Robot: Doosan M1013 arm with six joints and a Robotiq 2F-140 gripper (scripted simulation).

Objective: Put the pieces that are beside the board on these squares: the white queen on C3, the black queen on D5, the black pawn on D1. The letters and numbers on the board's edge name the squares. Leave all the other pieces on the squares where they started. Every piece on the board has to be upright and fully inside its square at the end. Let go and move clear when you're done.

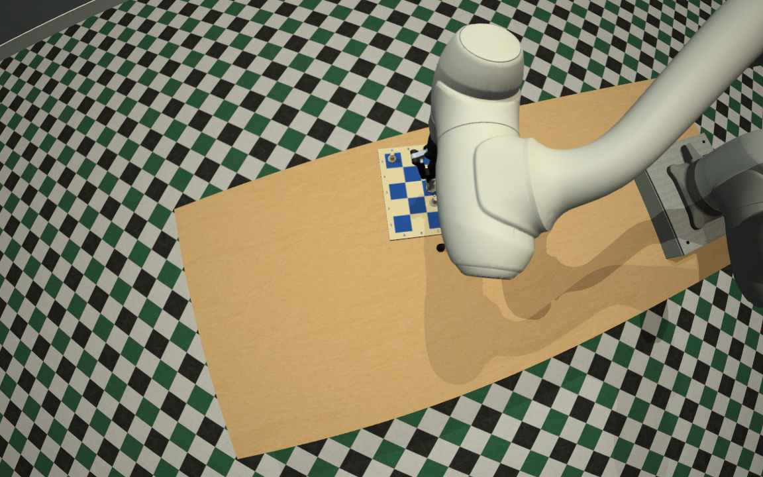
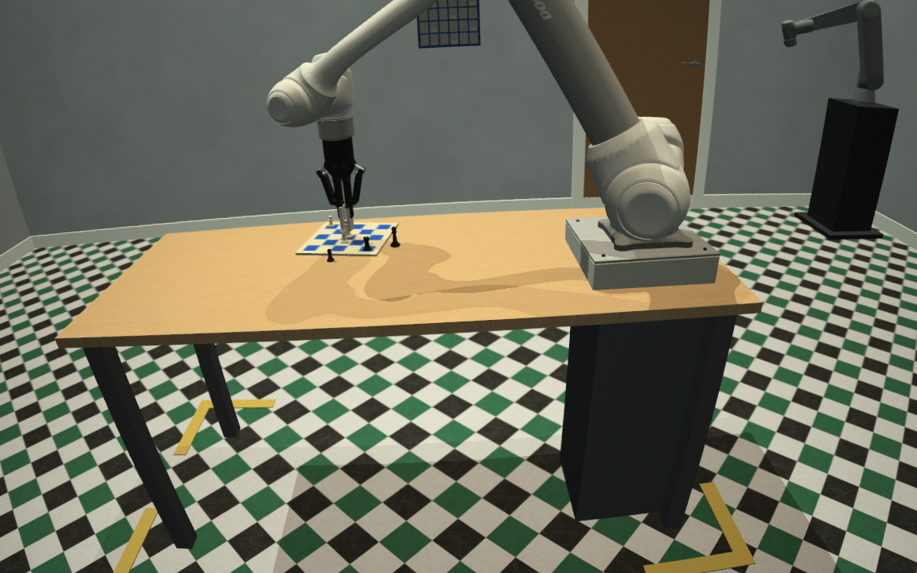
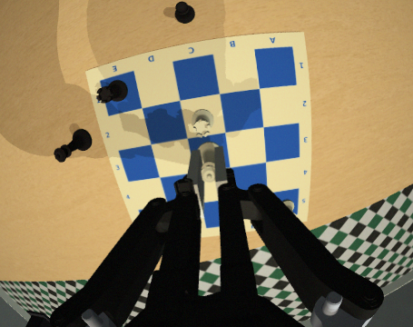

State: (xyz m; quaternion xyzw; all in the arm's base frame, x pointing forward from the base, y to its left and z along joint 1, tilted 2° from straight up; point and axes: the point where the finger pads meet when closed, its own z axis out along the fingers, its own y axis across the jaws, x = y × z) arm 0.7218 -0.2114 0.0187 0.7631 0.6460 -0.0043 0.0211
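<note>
Now: hand 30 mm above the white queen. Round my hand: cream board (60 mm below); black queen (130 mm behind, 60 mm to the left, 40 mm below); black pawn (140 mm to the left, 50 mm below, 20 mm ahead).
</note>
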